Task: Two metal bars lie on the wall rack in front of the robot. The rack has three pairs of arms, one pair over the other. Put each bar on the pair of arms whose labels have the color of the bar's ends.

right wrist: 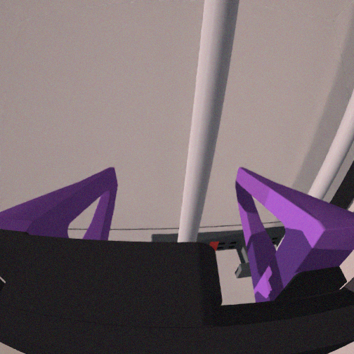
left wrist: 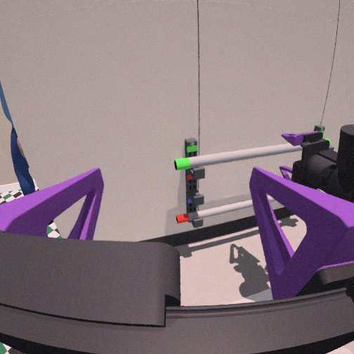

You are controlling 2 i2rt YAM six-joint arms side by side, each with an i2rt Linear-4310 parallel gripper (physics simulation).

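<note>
The green-ended bar lies along the top arms of the wall rack. Its left part is at the top left arm, below the green label; its right support is hidden by my right gripper. The red-ended bar lies on the lowest left arm, below the blue label. The middle arm, below the red label, is free. My right gripper is open around the green-ended bar, not gripping it. My left gripper is open and empty, away from the rack.
The wall stands behind the rack, with thin dark lines running up it. A dark strip runs along its foot. A blue object and a green-and-white checkered surface show at the left. The right arm's black body is near the rack's right side.
</note>
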